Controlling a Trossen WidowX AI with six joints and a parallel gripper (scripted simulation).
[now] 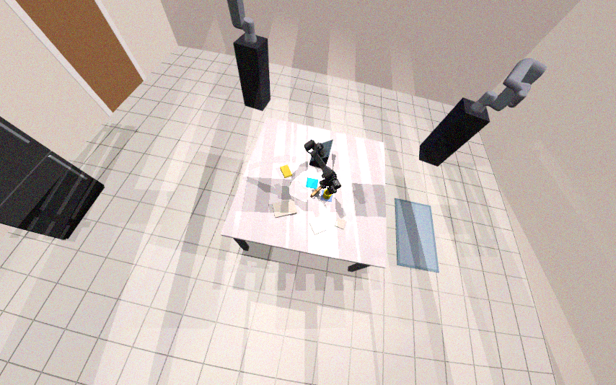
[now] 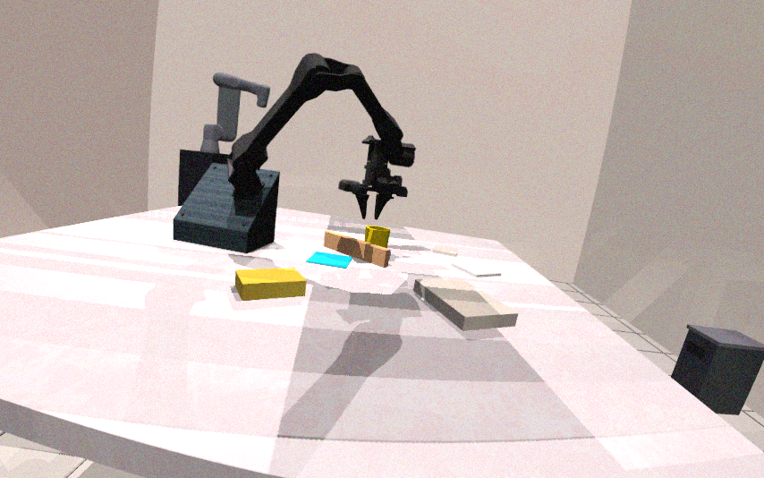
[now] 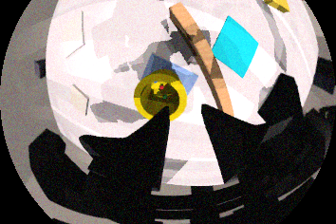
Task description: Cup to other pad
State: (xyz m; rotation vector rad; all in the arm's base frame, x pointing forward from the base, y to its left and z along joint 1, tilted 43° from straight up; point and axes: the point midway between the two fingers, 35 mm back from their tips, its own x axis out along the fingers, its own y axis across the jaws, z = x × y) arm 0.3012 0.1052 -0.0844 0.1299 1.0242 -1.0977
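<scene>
The yellow cup is 6 cm below my gripper tip, 2 cm to the left of it and 2 cm ahead of it. From my gripper tip the other things lie so: light blue pad (11 cm below, 2 cm to the left, 2 cm ahead); wooden block (8 cm below, 6 cm to the right, 2 cm behind); cyan pad (14 cm to the right, 11 cm below, 5 cm behind).
</scene>
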